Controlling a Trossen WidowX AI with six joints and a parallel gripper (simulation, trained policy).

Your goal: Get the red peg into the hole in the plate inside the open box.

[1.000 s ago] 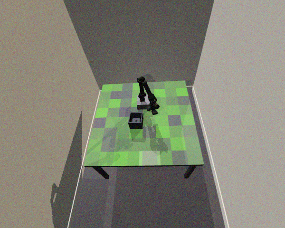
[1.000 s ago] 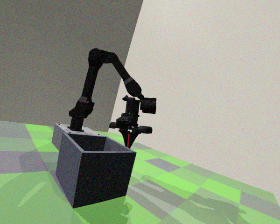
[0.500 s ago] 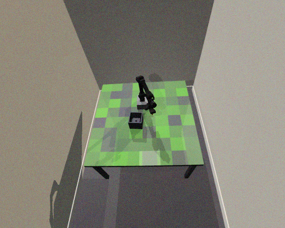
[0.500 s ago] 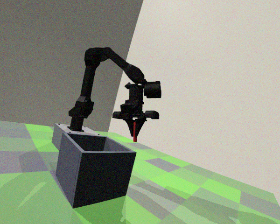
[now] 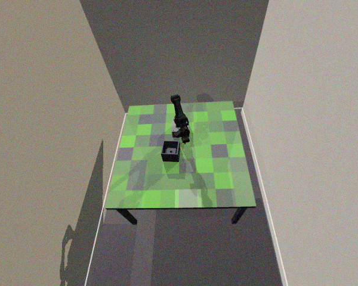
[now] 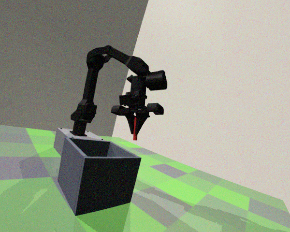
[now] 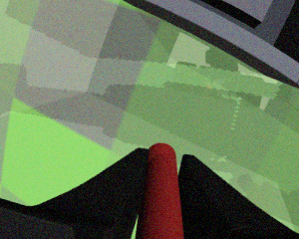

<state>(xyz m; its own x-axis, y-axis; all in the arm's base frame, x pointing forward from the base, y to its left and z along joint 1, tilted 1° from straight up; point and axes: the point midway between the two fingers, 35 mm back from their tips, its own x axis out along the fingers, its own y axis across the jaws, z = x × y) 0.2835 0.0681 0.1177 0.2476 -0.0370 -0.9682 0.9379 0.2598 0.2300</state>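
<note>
My gripper tip is 14 cm to the left of the grey plate, 14 cm above it and 2 cm short of it. The rest, counted from my gripper tip: red peg 2 cm above, 1 cm to the left, 1 cm behind.
</note>
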